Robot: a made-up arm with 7 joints. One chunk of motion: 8 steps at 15 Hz.
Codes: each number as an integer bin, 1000 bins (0 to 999) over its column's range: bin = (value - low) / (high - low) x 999, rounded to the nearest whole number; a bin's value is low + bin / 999 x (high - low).
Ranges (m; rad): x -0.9..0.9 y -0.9..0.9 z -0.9..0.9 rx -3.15..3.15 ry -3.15..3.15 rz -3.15..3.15
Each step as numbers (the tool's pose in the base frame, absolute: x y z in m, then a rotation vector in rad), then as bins.
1 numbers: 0.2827 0.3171 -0.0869 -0.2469 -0.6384 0.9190
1 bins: 656 675 451 460 398 645
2 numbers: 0.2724 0.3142 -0.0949 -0.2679 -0.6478 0.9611
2 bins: 651 674 447 457 397 652
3 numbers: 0.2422 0.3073 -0.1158 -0.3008 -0.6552 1.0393
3 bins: 634 670 435 452 396 664
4 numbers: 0.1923 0.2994 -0.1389 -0.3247 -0.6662 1.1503
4 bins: 606 666 422 448 394 682
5 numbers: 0.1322 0.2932 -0.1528 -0.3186 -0.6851 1.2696
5 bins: 573 662 415 449 391 701
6 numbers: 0.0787 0.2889 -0.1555 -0.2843 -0.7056 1.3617
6 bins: 543 660 413 454 388 715
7 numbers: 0.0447 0.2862 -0.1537 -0.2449 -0.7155 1.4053
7 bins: 524 658 414 461 386 722
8 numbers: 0.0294 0.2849 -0.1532 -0.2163 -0.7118 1.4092
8 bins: 516 658 414 465 387 723
